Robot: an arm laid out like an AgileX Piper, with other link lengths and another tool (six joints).
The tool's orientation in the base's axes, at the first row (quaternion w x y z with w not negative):
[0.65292, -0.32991, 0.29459, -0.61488]
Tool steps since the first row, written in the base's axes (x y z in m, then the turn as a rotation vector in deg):
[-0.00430, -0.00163, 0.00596, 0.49, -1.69, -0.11]
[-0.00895, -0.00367, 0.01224, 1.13, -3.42, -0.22]
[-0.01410, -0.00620, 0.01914, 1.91, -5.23, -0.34]
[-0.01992, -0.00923, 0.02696, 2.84, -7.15, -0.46]
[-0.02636, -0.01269, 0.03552, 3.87, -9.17, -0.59]
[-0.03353, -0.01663, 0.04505, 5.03, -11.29, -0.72]
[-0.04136, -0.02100, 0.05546, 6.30, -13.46, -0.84]
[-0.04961, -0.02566, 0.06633, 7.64, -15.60, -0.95]
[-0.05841, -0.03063, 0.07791, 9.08, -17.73, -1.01]
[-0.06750, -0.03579, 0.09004, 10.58, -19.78, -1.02]
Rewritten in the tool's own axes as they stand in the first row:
[0.00145, -0.00739, 0.00012, 1.72, 0.34, 0.20]
[0.00329, -0.01525, 0.00013, 3.49, 0.77, 0.52]
[0.00559, -0.02392, 0.00008, 5.34, 1.30, 0.94]
[0.00837, -0.03375, 0.00003, 7.32, 1.91, 1.47]
[0.01155, -0.04454, -0.00008, 9.40, 2.58, 2.07]
[0.01518, -0.05657, -0.00022, 11.60, 3.34, 2.76]
[0.01920, -0.06970, -0.00037, 13.85, 4.15, 3.55]
[0.02350, -0.08347, -0.00059, 16.07, 4.99, 4.39]
[0.02808, -0.09814, -0.00084, 18.30, 5.86, 5.35]
[0.03284, -0.11342, -0.00099, 20.45, 6.73, 6.39]

